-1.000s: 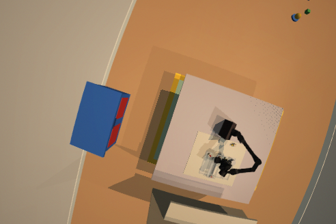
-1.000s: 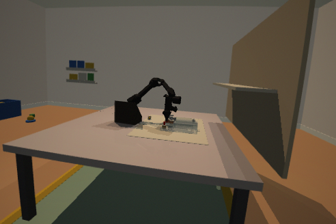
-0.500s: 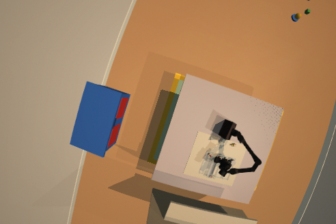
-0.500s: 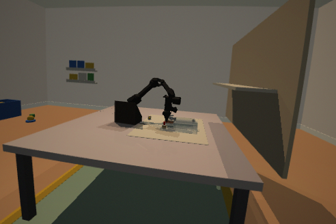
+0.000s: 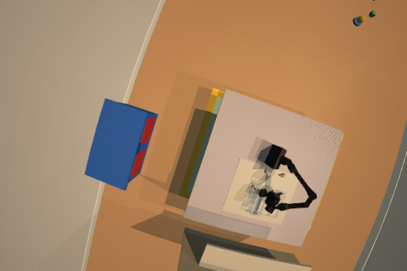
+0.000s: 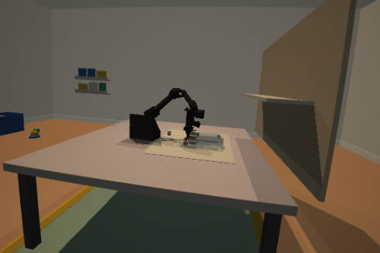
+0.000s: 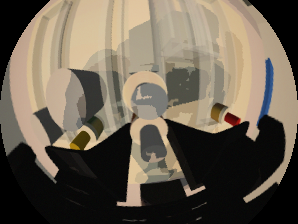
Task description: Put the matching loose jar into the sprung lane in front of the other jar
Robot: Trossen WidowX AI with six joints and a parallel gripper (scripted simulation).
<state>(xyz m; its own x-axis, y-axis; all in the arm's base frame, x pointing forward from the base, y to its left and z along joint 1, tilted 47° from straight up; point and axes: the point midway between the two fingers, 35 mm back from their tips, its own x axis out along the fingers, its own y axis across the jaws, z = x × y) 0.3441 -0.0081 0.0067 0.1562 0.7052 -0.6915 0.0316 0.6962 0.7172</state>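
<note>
Right now the cream mat is 50 mm ahead of my gripper tip, 20 mm to the right of it and 30 mm below it. The rest, counted from my gripper tip: clear sprung lane 140 mm ahead, 30 mm to the right, 10 mm below.
</note>
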